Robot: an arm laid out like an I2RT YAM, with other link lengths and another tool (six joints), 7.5 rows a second.
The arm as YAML. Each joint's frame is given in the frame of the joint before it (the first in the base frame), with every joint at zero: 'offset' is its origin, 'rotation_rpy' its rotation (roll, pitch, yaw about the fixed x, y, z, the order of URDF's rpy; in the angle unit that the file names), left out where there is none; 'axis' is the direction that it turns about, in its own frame. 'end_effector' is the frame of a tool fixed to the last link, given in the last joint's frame.
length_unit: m
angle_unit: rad
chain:
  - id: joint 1
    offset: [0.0, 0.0, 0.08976]
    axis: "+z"
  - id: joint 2
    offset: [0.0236, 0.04, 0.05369]
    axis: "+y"
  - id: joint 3
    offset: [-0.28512, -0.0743, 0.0]
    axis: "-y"
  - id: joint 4
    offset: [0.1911, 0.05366, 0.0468]
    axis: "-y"
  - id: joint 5
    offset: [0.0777, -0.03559, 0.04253]
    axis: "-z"
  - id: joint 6
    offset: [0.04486, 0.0, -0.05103]
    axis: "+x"
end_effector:
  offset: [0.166, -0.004, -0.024]
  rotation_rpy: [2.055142, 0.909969, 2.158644]
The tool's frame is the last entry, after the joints.
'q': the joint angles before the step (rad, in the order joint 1, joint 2, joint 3, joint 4, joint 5, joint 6). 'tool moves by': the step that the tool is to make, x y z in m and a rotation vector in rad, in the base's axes. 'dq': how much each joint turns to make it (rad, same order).
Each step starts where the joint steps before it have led.
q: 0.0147, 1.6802, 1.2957, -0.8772, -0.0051, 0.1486
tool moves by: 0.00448, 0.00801, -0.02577, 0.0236, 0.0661, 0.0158
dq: 0.0080, 0.0958, 0.0000, 0.0301, -0.0260, -0.0008
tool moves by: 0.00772, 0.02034, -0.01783, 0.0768, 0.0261, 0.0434
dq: 0.0095, 0.0705, 0.0000, 0.0455, -0.0832, -0.0153
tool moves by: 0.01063, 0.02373, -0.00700, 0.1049, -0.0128, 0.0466
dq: 0.0019, 0.0413, 0.0001, 0.0540, -0.1118, -0.0206
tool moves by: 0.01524, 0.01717, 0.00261, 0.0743, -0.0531, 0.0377
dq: 0.0027, 0.0125, -0.0001, 0.0641, -0.0789, -0.0160
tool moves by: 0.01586, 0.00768, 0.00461, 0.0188, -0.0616, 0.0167
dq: 0.0099, -0.0004, 0.0003, 0.0611, -0.0175, -0.0015
